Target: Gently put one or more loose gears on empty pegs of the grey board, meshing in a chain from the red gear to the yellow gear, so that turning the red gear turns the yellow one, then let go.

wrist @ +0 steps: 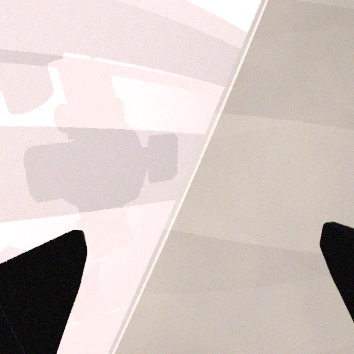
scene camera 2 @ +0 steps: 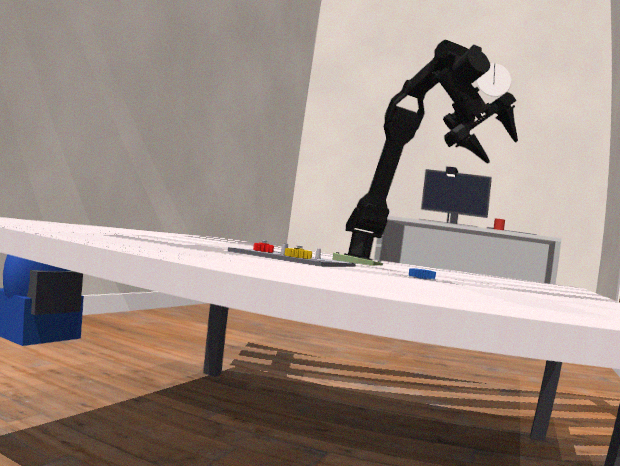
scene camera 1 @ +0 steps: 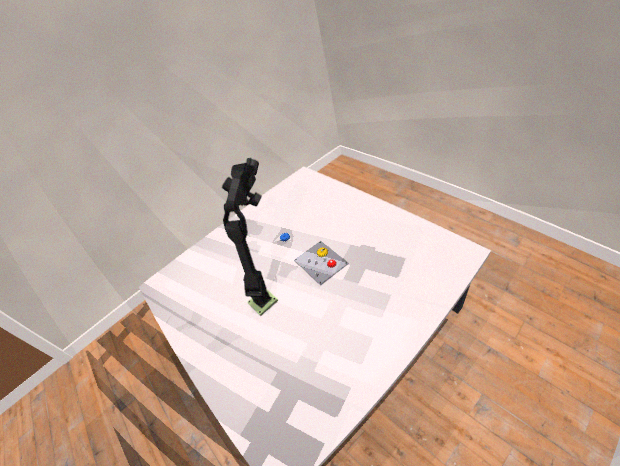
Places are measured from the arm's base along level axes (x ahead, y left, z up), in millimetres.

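Where they show: gripper, fingertip midpoint: (wrist: 207,240) (scene camera 2: 503,152); arm's base at its link origin: (scene camera 2: 358,257) (scene camera 1: 262,299).
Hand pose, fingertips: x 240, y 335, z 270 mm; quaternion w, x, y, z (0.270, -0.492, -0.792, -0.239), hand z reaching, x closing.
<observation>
Each offset is from my fingertips to the top centre of the thing.
The grey board {dx +79, dy -406, dz -252 mm} (scene camera 1: 320,277) (scene camera 2: 330,263) lies flat on the table. On it sit the red gear {dx +94, dy -466, dz -258 mm} (scene camera 1: 331,263) (scene camera 2: 263,247) and the yellow gear {dx +124, dy -382, dz -257 mm} (scene camera 1: 322,252) (scene camera 2: 298,253), a little apart, with several bare pegs beside them. A loose blue gear {dx +98, dy -137, dz -266 mm} (scene camera 1: 284,237) (scene camera 2: 422,273) lies flat on the table, off the board, on the arm's far side from the red gear. My gripper (scene camera 2: 502,151) (wrist: 207,240) is open and empty, high above the table near its edge. The gears and board do not show in the wrist view.
The arm's green base plate (scene camera 1: 269,304) (scene camera 2: 343,259) is fixed to the white table (scene camera 1: 400,220) (scene camera 2: 350,300), near the board. Behind the table in the second scene view stand a grey cabinet (scene camera 2: 476,255), a monitor (scene camera 2: 456,193) and a red cup (scene camera 2: 499,223).
</observation>
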